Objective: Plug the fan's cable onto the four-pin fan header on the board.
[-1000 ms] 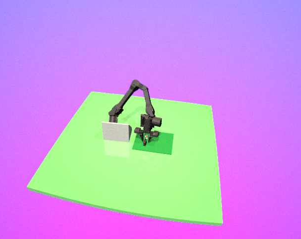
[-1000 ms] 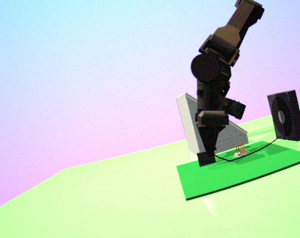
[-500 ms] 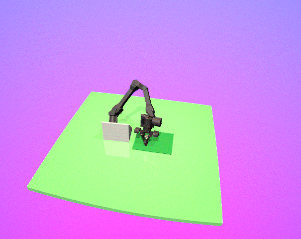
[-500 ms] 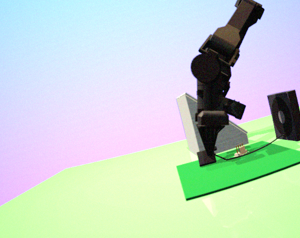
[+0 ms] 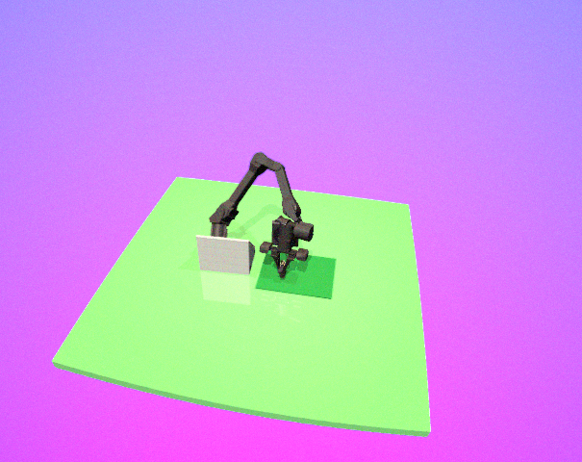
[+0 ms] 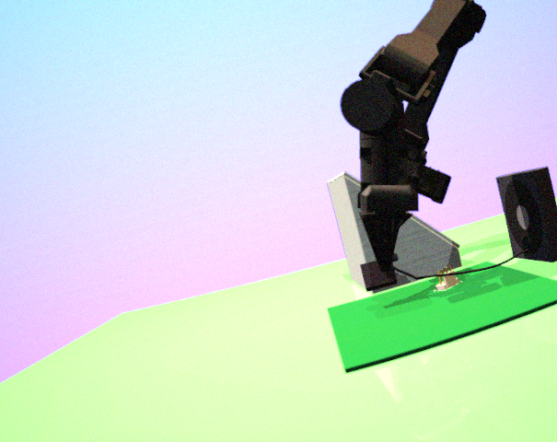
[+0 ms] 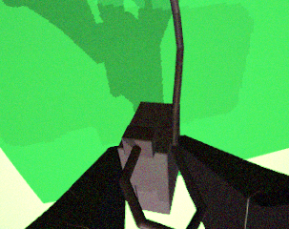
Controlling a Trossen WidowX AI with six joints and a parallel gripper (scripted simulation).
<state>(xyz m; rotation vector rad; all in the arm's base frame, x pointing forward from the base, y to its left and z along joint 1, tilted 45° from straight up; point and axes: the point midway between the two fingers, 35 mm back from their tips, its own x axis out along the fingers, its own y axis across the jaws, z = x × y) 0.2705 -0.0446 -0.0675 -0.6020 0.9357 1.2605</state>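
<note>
Right now my gripper tip is 70 mm short of the dark green board, 30 mm to the right of it and 60 mm above it. Round my gripper tip: black fan 10 mm ahead, 220 mm to the left, 10 mm above; then dark fan plug 10 mm to the right.
</note>
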